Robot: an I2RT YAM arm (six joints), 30 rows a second.
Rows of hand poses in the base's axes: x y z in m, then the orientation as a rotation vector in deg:
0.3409, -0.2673, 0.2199, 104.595, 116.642, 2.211
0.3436, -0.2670, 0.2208, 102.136, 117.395, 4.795
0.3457, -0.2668, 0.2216, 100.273, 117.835, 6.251
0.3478, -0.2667, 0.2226, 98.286, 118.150, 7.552
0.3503, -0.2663, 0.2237, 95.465, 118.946, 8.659
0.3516, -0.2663, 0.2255, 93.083, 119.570, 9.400
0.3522, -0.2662, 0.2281, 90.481, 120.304, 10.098
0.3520, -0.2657, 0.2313, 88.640, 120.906, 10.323
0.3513, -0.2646, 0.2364, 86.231, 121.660, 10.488
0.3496, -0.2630, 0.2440, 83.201, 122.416, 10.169
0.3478, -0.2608, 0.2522, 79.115, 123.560, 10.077
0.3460, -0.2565, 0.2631, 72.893, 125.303, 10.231
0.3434, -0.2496, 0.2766, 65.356, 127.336, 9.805
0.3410, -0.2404, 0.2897, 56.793, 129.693, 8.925
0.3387, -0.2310, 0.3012, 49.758, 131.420, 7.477
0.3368, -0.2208, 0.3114, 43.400, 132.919, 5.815
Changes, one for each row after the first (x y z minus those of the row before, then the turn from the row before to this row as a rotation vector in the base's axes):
0.0027, 0.0003, 0.0009, 0.417, -1.770, 2.008
0.0021, 0.0002, 0.0008, 0.021, -1.178, 1.396
0.0021, 0.0001, 0.0010, -0.156, -1.231, 1.387
0.0025, 0.0004, 0.0011, -0.480, -1.180, 2.037
0.0013, 0.0000, 0.0018, -0.512, -0.925, 1.681
0.0006, 0.0001, 0.0026, -0.585, -0.904, 1.859
-0.0002, 0.0005, 0.0032, -0.534, -0.461, 1.314
-0.0007, 0.0011, 0.0051, -0.774, -0.556, 1.691
-0.0017, 0.0016, 0.0076, -1.339, -0.610, 1.955
-0.0018, 0.0022, 0.0082, -1.523, -0.785, 2.796
-0.0018, 0.0043, 0.0109, -2.058, -1.146, 4.391
-0.0026, 0.0069, 0.0135, -2.796, -1.011, 5.248
-0.0024, 0.0092, 0.0131, -3.289, -0.650, 5.998
-0.0023, 0.0094, 0.0115, -3.145, -0.250, 4.748
-0.0019, 0.0102, 0.0102, -3.031, 0.030, 4.227

